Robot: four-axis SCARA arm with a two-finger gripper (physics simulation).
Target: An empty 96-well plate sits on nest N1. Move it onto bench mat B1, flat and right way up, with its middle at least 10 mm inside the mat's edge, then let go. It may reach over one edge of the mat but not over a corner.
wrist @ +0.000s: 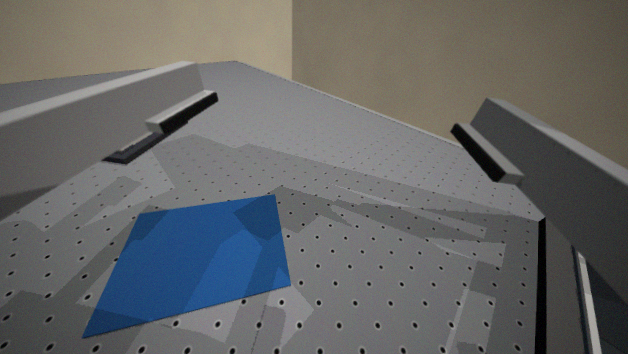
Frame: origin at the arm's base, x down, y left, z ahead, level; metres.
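Seen in the pictures: gripper, fingertip midpoint: [332, 97].
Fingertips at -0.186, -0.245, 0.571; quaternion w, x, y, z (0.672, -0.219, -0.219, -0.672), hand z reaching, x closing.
Observation:
A point is followed by its place in that frame, as x, y, z.
A blue mat [200, 265] {-0.015, -0.178, 0.473}, which looks like bench mat B1, lies flat on the perforated bench at the lower left of the wrist view. No plate shows on it. My gripper [332, 97] {-0.186, -0.245, 0.571} is open, with one finger at the left and one at the right, and nothing between them. The fingers hang above the bench, and the mat shows beyond and below them. The 96-well plate cannot be made out in this view, nor can nest N1 be identified.
The grey bench top [370, 240] {-0.013, -0.286, 0.633} has rows of small holes and patches of shadow. A dark-edged object [122, 159] {-0.023, 0.068, 0.452} shows partly from behind the left finger. A black strip [540, 290] {-0.018, -0.450, 0.714} runs along the bench's right edge, with a light rail [589, 305] {-0.062, -0.452, 0.679} beyond it. Beige walls stand behind.

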